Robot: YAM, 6 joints.
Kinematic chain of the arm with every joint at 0, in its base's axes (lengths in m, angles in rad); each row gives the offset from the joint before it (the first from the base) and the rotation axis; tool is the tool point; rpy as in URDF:
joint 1: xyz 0 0 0.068 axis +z
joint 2: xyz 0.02 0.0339 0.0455 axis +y
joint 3: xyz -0.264 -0.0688 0 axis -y
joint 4: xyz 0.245 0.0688 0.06 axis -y
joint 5: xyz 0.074 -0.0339 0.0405 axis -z
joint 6: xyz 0.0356 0 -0.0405 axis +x
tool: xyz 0 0 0 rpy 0 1.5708 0
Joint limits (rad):
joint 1: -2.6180..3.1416
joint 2: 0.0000..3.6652
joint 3: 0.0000..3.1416
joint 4: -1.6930..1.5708
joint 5: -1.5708..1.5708
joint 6: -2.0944..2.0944
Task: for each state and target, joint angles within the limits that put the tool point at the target. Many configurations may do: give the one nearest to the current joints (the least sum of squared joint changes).
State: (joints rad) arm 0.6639 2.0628 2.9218 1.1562 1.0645 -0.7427
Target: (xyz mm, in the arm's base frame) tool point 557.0 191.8 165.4
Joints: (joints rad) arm 0.3871 2.8831 2.3668 1.1639 1.1629 -0.7427
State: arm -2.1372 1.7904 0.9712 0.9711 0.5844 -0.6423
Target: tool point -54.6 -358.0 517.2
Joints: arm -1.6773 1.6985 1.6842 0.9545 0.4735 -0.6423
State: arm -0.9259 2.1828 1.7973 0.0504 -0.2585 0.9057
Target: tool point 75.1 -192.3 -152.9
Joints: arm -1.2321 2.8255 0.9576 -0.1824 -0.1961 0.9057
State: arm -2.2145 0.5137 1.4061 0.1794 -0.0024 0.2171
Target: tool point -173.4 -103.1 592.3
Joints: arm -2.5950 1.2013 1.6560 0.2516 0.0574 0.2171
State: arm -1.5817 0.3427 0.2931 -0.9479 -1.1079 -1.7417
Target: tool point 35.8 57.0 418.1
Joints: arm -1.6290 0.1814 1.1254 -0.6776 -1.1452 -1.7417
